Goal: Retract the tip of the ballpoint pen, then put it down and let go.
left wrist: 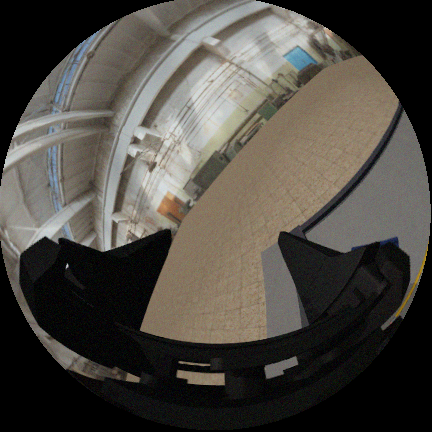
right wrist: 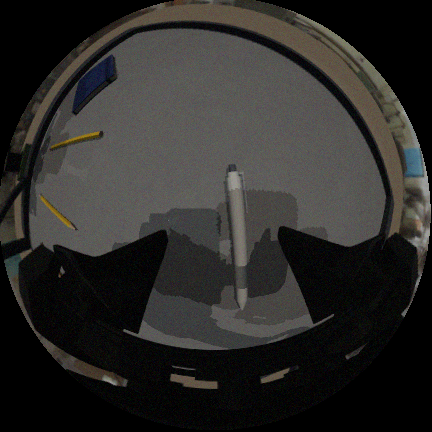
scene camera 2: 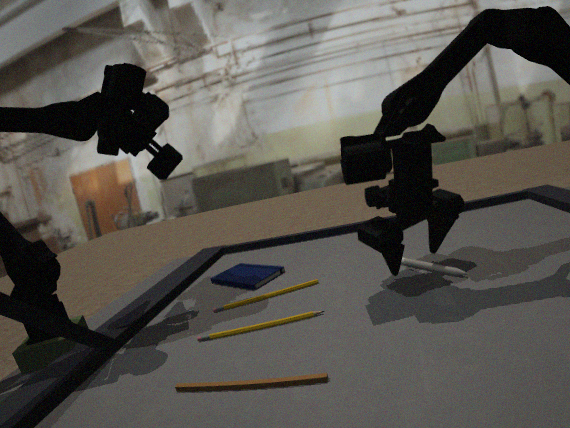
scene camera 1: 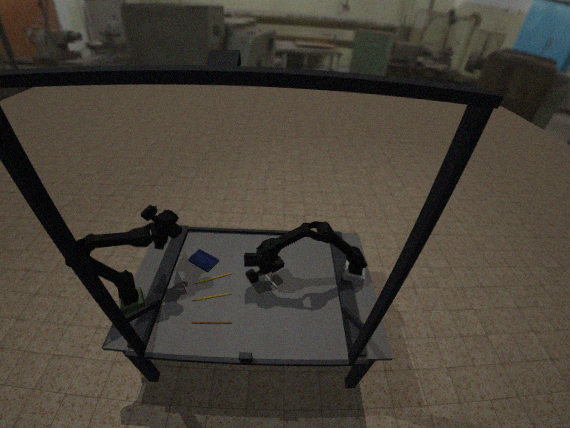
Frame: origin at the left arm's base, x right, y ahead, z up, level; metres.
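Where they show: left gripper, fingertip midpoint: (left wrist: 226, 236) (scene camera 2: 151, 144); right gripper, fingertip midpoint: (right wrist: 223, 234) (scene camera 2: 414, 263) (scene camera 1: 264, 276); left arm's base at its link origin: (scene camera 1: 130, 298); right arm's base at its link origin: (scene camera 1: 355, 269).
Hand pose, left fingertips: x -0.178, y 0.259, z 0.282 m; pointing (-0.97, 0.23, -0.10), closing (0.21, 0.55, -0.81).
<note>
Each offset is from my left fingertips to the top centre of the thing. Level surfaces: height alone.
The white ballpoint pen @[dx +0.349, dy +0.373, dz -0.309 m] (scene camera 1: 273, 283) (scene camera 2: 435, 267) (right wrist: 238, 225) lies flat on the grey table @[dz -0.322 m] (scene camera 1: 290, 340). In the right wrist view its dark push button and clip are at the upper end and its cone tip points down. Whether the fine writing point sticks out is too small to tell. My right gripper (scene camera 2: 415, 262) (right wrist: 223, 234) is open and empty, fingers pointing down above the pen; in the right wrist view the pen shows between the fingers, nearer the right-hand one. My left gripper (left wrist: 226, 236) is open and empty, raised at the table's left side, far from the pen.
A blue notebook @[dx +0.081, dy +0.121, dz -0.310 m] (scene camera 1: 204, 260) (scene camera 2: 247, 276) (right wrist: 94, 84) lies at the back left. Two yellow pencils, the farther pencil @[dx +0.218, dy +0.125, dz -0.315 m] (scene camera 2: 270, 295) (right wrist: 77, 140) and the nearer pencil @[dx +0.318, dy +0.087, dz -0.314 m] (scene camera 2: 262, 326) (right wrist: 58, 212), lie before it. An orange-brown stick @[dx +0.440, dy +0.036, dz -0.315 m] (scene camera 1: 211, 322) (scene camera 2: 252, 384) lies closer to the front.
</note>
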